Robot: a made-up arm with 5 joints.
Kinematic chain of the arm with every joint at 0, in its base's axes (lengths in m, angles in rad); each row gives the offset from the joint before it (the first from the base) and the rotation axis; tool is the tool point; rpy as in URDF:
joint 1: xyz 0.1 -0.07 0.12 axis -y
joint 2: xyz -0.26 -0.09 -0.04 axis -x
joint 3: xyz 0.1 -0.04 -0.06 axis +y
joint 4: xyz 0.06 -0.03 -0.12 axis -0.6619 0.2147 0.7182
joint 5: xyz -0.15 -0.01 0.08 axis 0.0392 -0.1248 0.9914
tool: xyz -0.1 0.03 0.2 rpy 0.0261 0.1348 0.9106
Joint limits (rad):
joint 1: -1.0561..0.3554
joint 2: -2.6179..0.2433
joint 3: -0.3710..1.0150
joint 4: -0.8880..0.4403
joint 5: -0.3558..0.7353
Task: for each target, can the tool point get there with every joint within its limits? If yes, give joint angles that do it. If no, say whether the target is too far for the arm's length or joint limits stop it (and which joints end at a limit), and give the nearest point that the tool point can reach.
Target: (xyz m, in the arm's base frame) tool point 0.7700 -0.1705 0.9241
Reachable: no: too far | nearest point 0.1413 -0.1988 0.4135 | short by 0.810 m
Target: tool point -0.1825 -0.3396 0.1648
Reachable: yes | joints -0.0388 -0.7085 0.6021 -0.4195 0.4417
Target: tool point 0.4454 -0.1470 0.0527
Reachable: no: joint limits stop it (at a limit: joint 1, joint 2, joint 3, joint 4, joint 5) | nearest point 0.1957 -0.2410 0.2643 | short by 0.341 m
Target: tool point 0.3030 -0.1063 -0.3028
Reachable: no: joint limits stop it (at a limit: joint 1, joint 2, joint 3, joint 5) | nearest point 0.1130 -0.1359 -0.1410 | short by 0.251 m
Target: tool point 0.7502 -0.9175 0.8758
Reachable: no: too far | nearest point 0.1263 -0.3025 0.3661 | short by 1.014 m
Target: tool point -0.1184 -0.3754 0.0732
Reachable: yes | joints -0.1064 -1.1279 0.5602 0.2959 0.6213
